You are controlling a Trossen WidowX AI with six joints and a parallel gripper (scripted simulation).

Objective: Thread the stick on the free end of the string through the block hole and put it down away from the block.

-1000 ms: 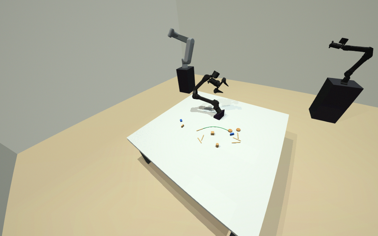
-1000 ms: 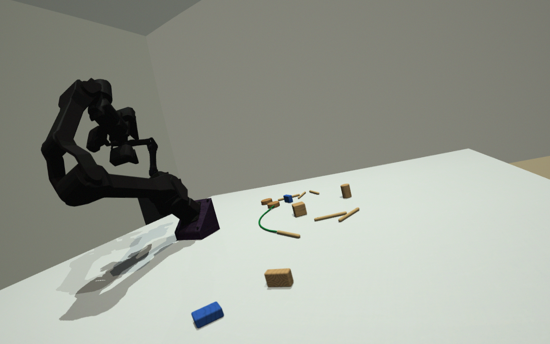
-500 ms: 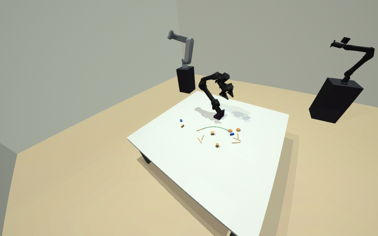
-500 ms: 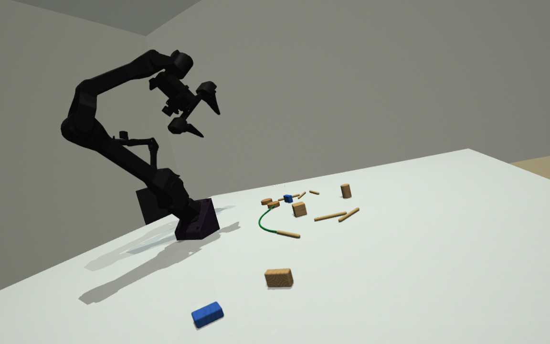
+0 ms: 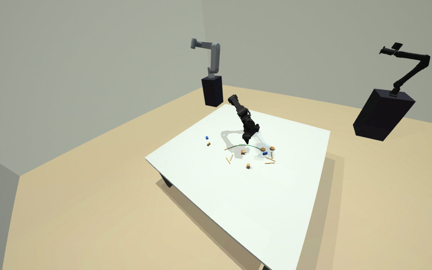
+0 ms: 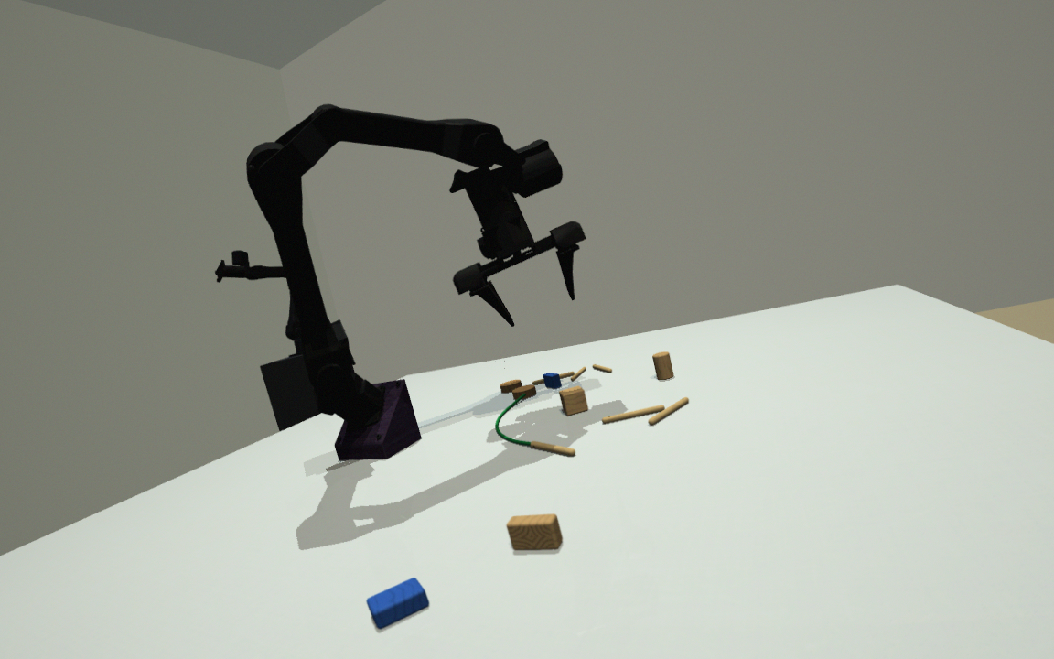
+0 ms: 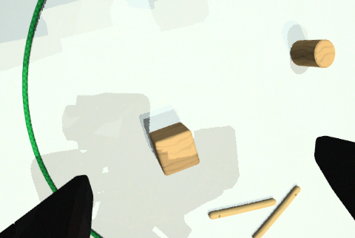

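Right now my gripper tip is 2 cm short of the small wooden cube, 3 cm to the left of it and 12 cm above it. Round my gripper tip: wooden cylinder: 14 cm ahead, 7 cm to the left, 12 cm below; thin wooden stick: 1 cm ahead, 17 cm to the right, 14 cm below.
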